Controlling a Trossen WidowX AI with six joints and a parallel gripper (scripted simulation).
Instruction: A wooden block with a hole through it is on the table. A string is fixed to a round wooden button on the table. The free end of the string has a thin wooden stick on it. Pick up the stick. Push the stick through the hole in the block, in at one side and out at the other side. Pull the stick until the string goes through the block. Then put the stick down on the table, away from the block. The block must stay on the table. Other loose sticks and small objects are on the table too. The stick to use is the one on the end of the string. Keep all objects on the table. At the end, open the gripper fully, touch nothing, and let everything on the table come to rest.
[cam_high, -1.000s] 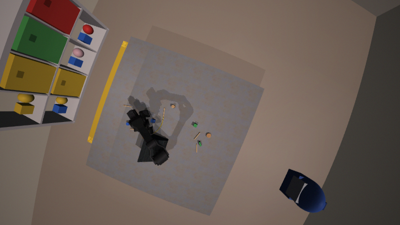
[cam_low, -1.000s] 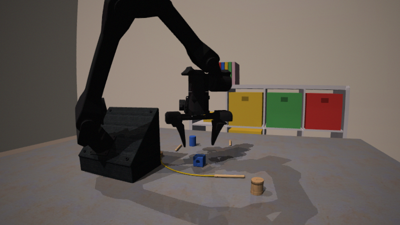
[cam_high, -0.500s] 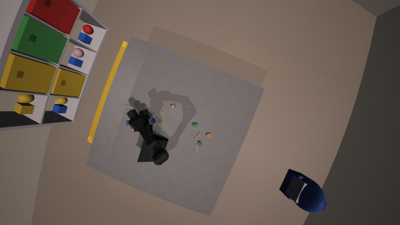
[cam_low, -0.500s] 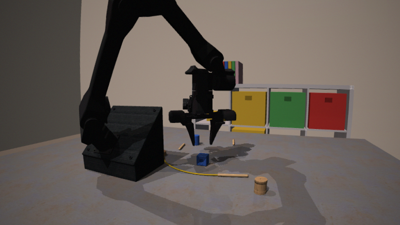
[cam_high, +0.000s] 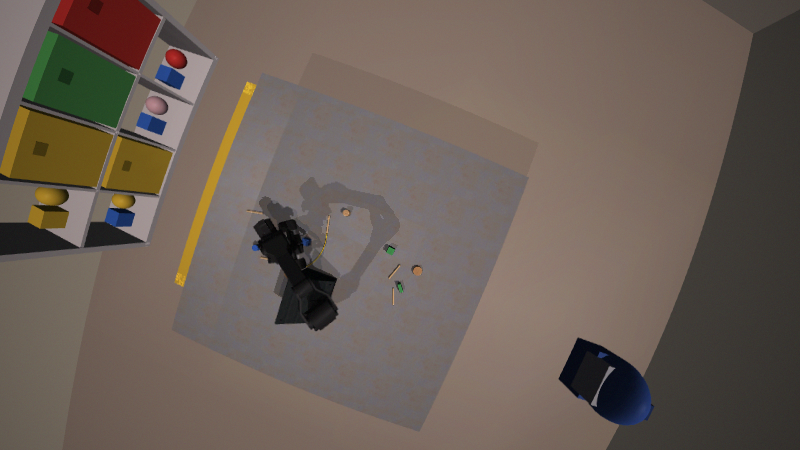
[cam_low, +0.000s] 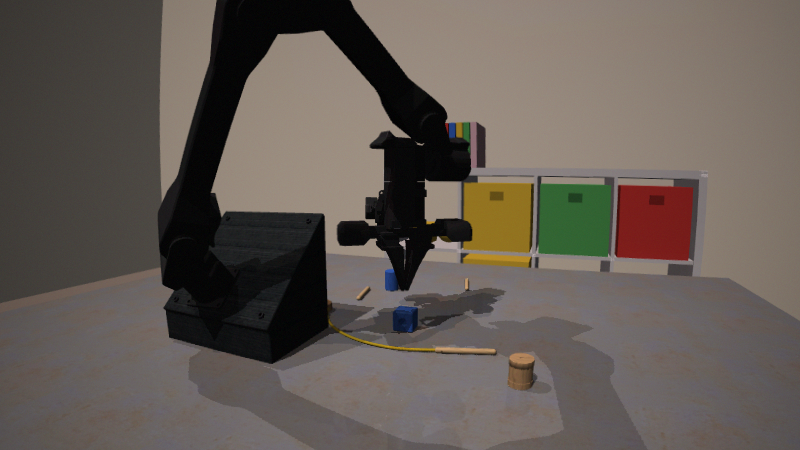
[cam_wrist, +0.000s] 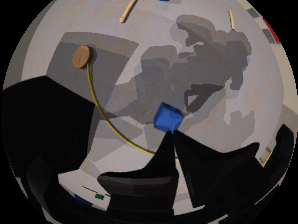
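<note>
Now: the blue block 4 cm below my gripper tip. From my gripper tip the other things lie so: blue cylinder 9 cm behind, 20 cm to the left, 4 cm below; wooden cylinder 17 cm ahead, 14 cm to the right, 4 cm below.
</note>
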